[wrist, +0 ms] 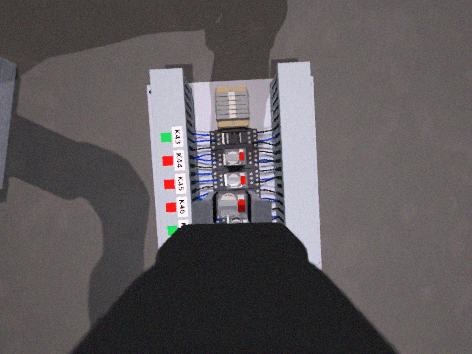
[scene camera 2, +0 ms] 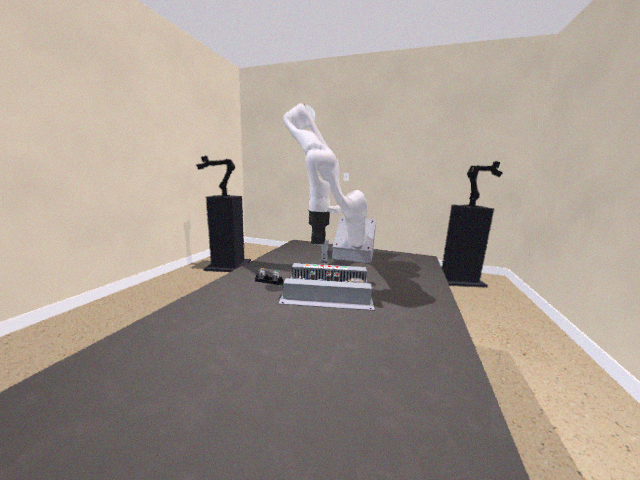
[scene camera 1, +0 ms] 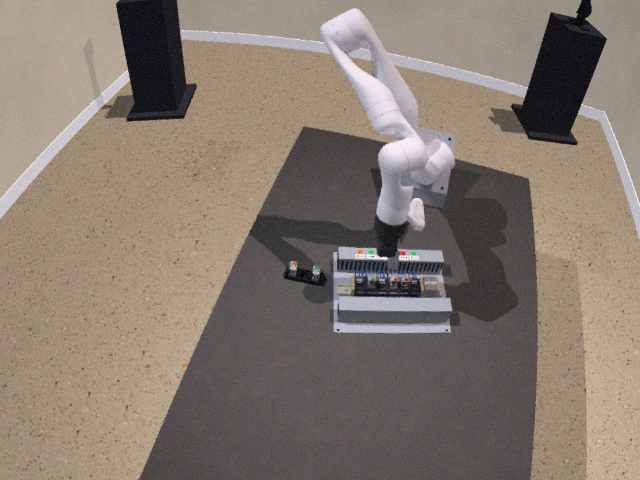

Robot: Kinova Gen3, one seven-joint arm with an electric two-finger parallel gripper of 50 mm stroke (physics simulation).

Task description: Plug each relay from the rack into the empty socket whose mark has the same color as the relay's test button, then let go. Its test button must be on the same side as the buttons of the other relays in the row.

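Frame: origin at the arm's base, x ahead, y left, z up, level; metres.
Seen in the pictures: gripper, fingertip midpoint: [wrist: 232,202] [scene camera 2: 324,258] [scene camera 1: 391,262]; arm's base, origin of the base link: [scene camera 2: 356,239].
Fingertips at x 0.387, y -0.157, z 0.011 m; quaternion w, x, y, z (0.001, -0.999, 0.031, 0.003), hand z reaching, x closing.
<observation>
Pixels of each thing's top centre, then the offset from my fingertips to it. "spot": a spot on its surface instead.
- green-marked K43 socket, surface spot: [wrist: 233,138] spot: dx +0.008, dy +0.080, dz -0.097 m
- black rack, middle of its top: [scene camera 1: 304,272] [scene camera 2: 268,276] dx -0.039, dy -0.222, dz -0.099 m
- orange-button relay, middle of its top: [scene camera 1: 293,264] dx -0.046, dy -0.254, dz -0.073 m
- duct, middle of its top: [wrist: 173,184] [scene camera 1: 392,254] [scene camera 2: 329,266] dx -0.076, dy +0.019, dz -0.059 m
- terminal block, middle of its top: [wrist: 232,107] dx +0.010, dy +0.119, dz -0.075 m
My gripper [scene camera 1: 392,262] [scene camera 2: 324,253] [wrist: 232,202] is shut on a relay [wrist: 228,203] with a red test button, held upright above the socket row. Its button is on the right in the wrist view, like those of the red-button relays [wrist: 233,157] [wrist: 234,180] at K44 and K45. The held relay and fingers cover the K46 socket in the wrist view. The green-marked K43 socket [wrist: 233,138] is empty. A green-button relay [scene camera 1: 372,282] is plugged in farther left in scene camera 1. The black rack [scene camera 1: 305,275] holds an orange-button relay [scene camera 1: 293,267] and a green-button relay [scene camera 1: 316,270].
Two grey wire ducts [scene camera 1: 393,311] [wrist: 296,150] flank the row; the other duct [wrist: 167,105] carries the coloured marks. Blue and black wires run between ducts and sockets. A terminal block [wrist: 232,105] stands at the row's end. Black pedestals [scene camera 2: 224,232] [scene camera 2: 469,245] stand at both sides.
</observation>
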